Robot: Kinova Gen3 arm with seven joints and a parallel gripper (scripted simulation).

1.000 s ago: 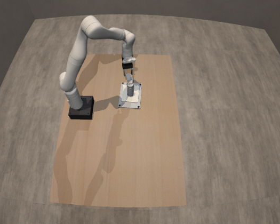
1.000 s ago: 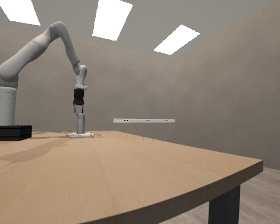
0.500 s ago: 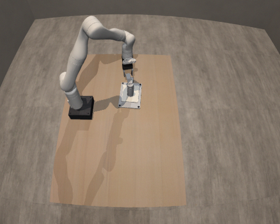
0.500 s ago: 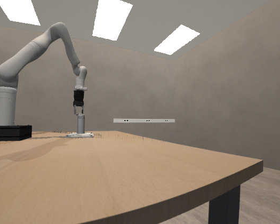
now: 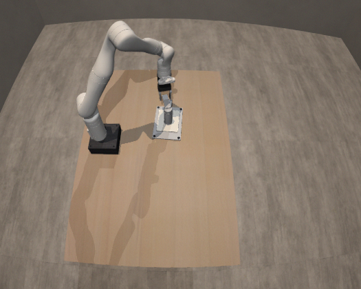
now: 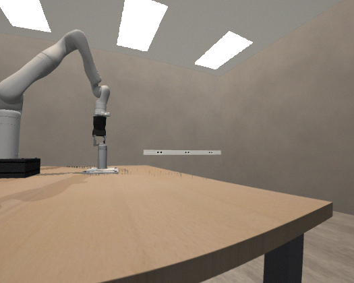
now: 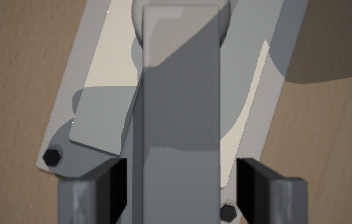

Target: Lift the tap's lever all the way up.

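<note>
The tap lever lies 1 cm ahead of my hand, 3 cm to the right of it and 1 cm below it. Also, from my hand: tap (1 cm ahead, 5 cm to the right, 5 cm below).
</note>
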